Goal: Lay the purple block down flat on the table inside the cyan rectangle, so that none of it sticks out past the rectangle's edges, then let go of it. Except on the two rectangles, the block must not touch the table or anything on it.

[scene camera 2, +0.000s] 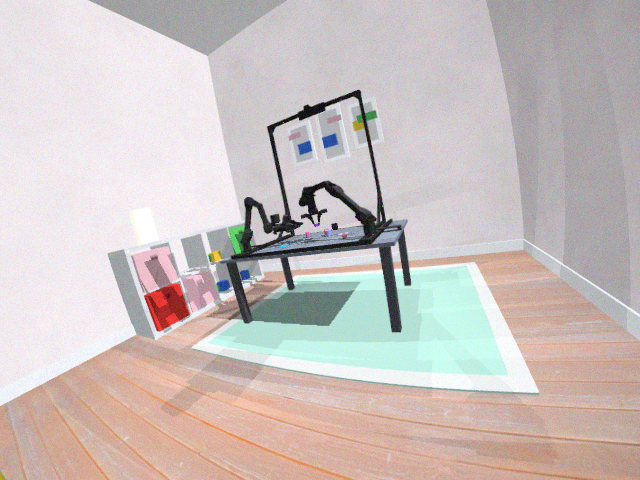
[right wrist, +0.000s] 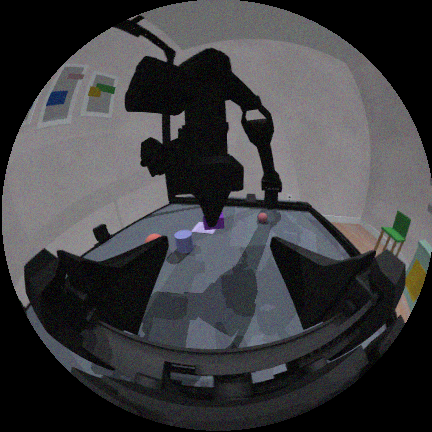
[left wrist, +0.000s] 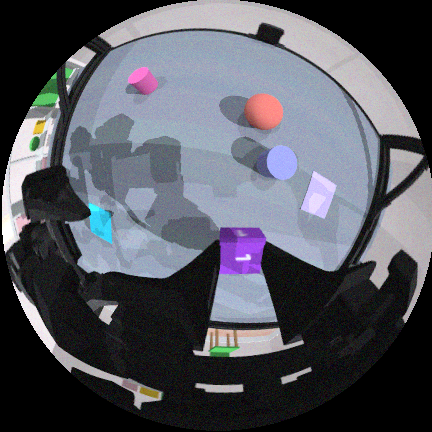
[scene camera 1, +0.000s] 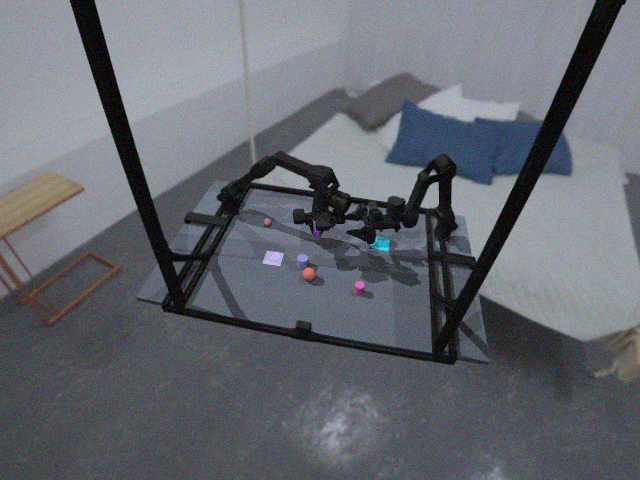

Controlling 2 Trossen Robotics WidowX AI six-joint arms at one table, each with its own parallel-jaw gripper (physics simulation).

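Frame: origin at the left arm's base, x ahead, y left, z up, level; metres.
Where they show: left gripper, fingertip midpoint: (scene camera 2: 317,225) (right wrist: 211,221) (left wrist: 239,244) (scene camera 1: 316,233); right gripper, fingertip midpoint: (scene camera 2: 301,224) (right wrist: 220,241) (left wrist: 108,267) (scene camera 1: 344,224); left arm's base, origin of the base link: (scene camera 2: 370,233) (right wrist: 269,202) (scene camera 1: 230,208); right arm's base, origin of the base link: (scene camera 2: 248,250) (scene camera 1: 442,234).
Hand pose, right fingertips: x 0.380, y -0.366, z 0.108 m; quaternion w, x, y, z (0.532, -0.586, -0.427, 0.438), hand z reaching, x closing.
Note:
Each offset is from my right fingertips to the top centre of the thing. "spot": to the spot under its first point.
The purple block {0.104 m back, 0.020 m left, 0.014 m down} (scene camera 1: 316,233) (scene camera 2: 316,224) (left wrist: 242,255) (right wrist: 220,223) is between the fingertips of my left gripper (scene camera 1: 316,227) (left wrist: 239,244), which is shut on it, points down and holds it above the table. The cyan rectangle {spot: 0.174 m ahead, 0.027 m right, 0.126 m down} (scene camera 1: 382,243) (scene camera 2: 282,245) (left wrist: 101,223) lies on the table, to the right of the block in scene camera 1; a dark finger of the right gripper hides part of its left edge there. My right gripper (scene camera 1: 351,223) (right wrist: 220,241) is open and empty, held roughly level, its fingers pointing toward the left gripper.
A lavender rectangle {spot: 0.275 m back, 0.030 m left, 0.126 m down} (scene camera 1: 273,258) (left wrist: 319,195), a blue cylinder {0.179 m back, 0.038 m right, 0.086 m down} (scene camera 1: 302,261) (left wrist: 281,162) (right wrist: 183,241), an orange ball {0.178 m back, 0.110 m right, 0.077 m down} (scene camera 1: 309,274) (left wrist: 263,111), a pink cylinder {0.030 m back, 0.225 m right, 0.086 m down} (scene camera 1: 359,288) (left wrist: 143,80) and a small red ball {0.246 m back, 0.227 m left, 0.094 m down} (scene camera 1: 267,222) (right wrist: 262,217) are on the table. The two grippers are near each other.

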